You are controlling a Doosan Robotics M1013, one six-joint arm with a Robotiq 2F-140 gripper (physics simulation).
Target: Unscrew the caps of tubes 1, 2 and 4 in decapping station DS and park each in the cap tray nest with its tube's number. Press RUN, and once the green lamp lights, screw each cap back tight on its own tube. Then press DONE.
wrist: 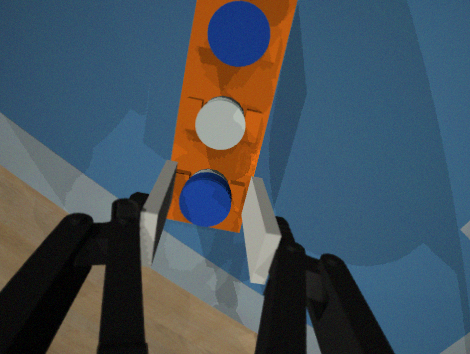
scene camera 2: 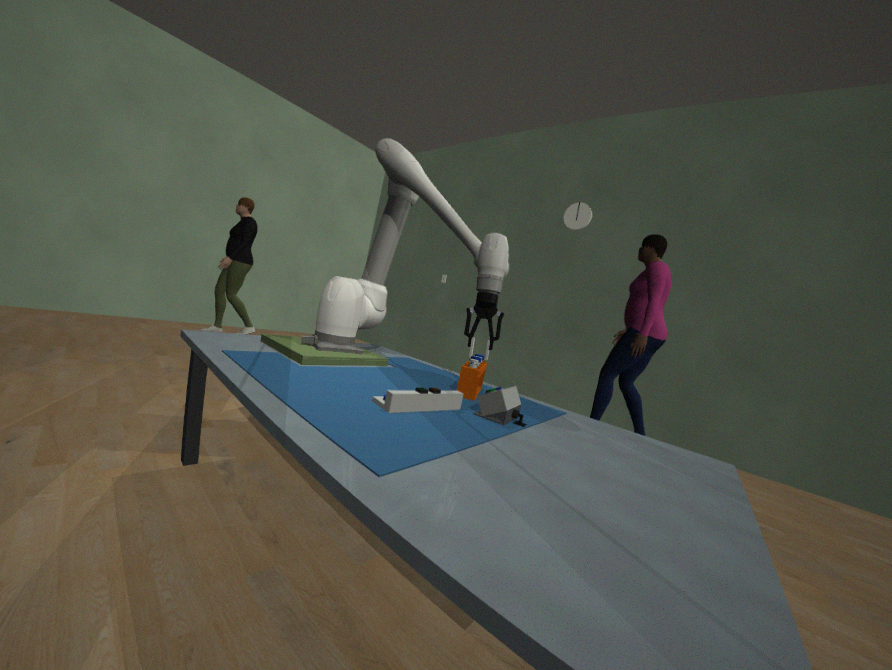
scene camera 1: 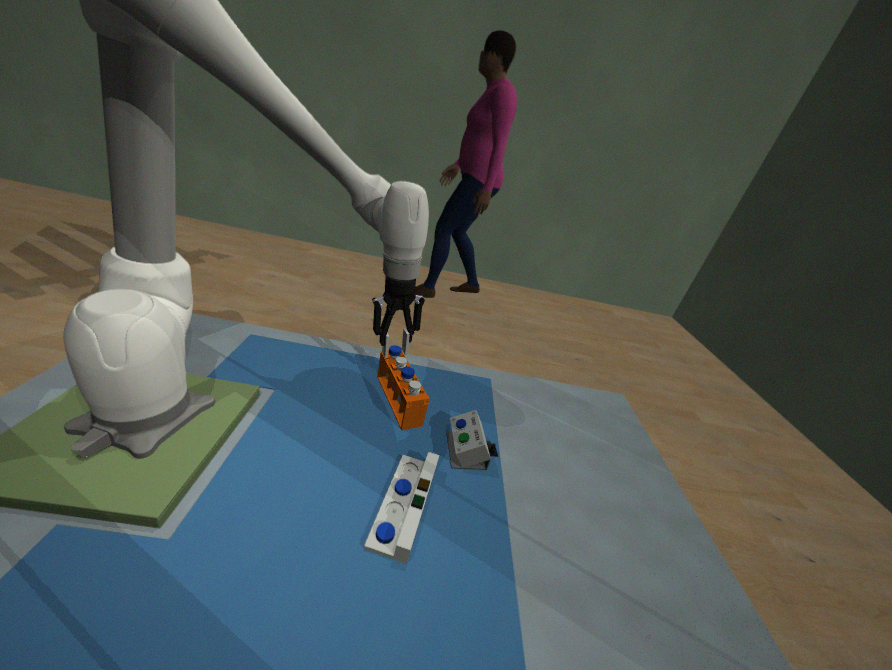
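Seen in the pictures: gripper, fingertip midpoint: [wrist: 210, 189] [scene camera 1: 394, 353]; arm's base, origin of the base link: [scene camera 2: 333, 347] [scene camera 1: 147, 415].
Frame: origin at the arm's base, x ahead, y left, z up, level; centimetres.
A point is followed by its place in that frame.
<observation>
The orange rack [scene camera 1: 413, 416] @[x 52.6, y 22.7, z 1.6 cm] [scene camera 2: 472, 382] @[x 53.9, y 23.7, z 2.8 cm] [wrist: 257, 82] @[x 44.8, y 30.3, z 6.9 cm] holds upright tubes in a row. Its far-end tube has a blue cap [scene camera 1: 395, 350] @[x 41.4, y 36.8, z 9.5 cm] [wrist: 205, 200] @[x 41.3, y 37.4, z 9.5 cm]; another blue cap [scene camera 1: 408, 372] @[x 47.9, y 28.7, z 9.7 cm] [wrist: 239, 33] @[x 47.7, y 29.4, z 9.7 cm] sits two places nearer. Two tubes show white tops, one [scene camera 1: 400, 362] @[x 44.5, y 32.3, z 9.3 cm] [wrist: 220, 123] @[x 44.5, y 33.4, z 9.3 cm] between the blue caps and one [scene camera 1: 414, 388] @[x 51.2, y 24.0, z 9.1 cm] at the near end. My gripper [scene camera 1: 395, 344] @[x 41.3, y 37.0, z 8.3 cm] [scene camera 2: 480, 351] @[x 41.3, y 37.0, z 8.3 cm] [wrist: 210, 189] @[x 41.3, y 37.0, z 8.3 cm] is part open, its fingers on either side of the far-end cap, not clamped on it. The white cap tray [scene camera 1: 413, 522] @[x 61.2, y -4.0, z 1.9 cm] [scene camera 2: 424, 401] @[x 62.0, y 0.5, z 0.0 cm] has blue caps [scene camera 1: 403, 487] @[x 56.7, y 4.2, z -0.6 cm] [scene camera 1: 385, 532] @[x 56.7, y -6.0, z -0.6 cm] in two nests, alternating with two empty ones. Its green lamp [scene camera 1: 418, 501] @[x 60.8, y -0.2, z 2.7 cm] looks dark.
A grey button box [scene camera 1: 470, 454] @[x 68.5, y 15.8, z 2.5 cm] [scene camera 2: 497, 403] @[x 70.8, y 16.6, z 2.2 cm] with a blue button [scene camera 1: 460, 424] @[x 64.4, y 22.2, z 4.3 cm] and a green button [scene camera 1: 463, 437] @[x 65.9, y 18.3, z 4.3 cm] stands right of the rack and tray. The tray's other lamp [scene camera 1: 424, 484] @[x 60.8, y 3.9, z 2.7 cm] looks brown. The arm's base stands on a green plate [scene camera 1: 180, 475] @[x 17.2, y -9.4, z 0.1 cm] [scene camera 2: 344, 359] @[x 17.3, y -2.0, z -0.8 cm] at left.
</observation>
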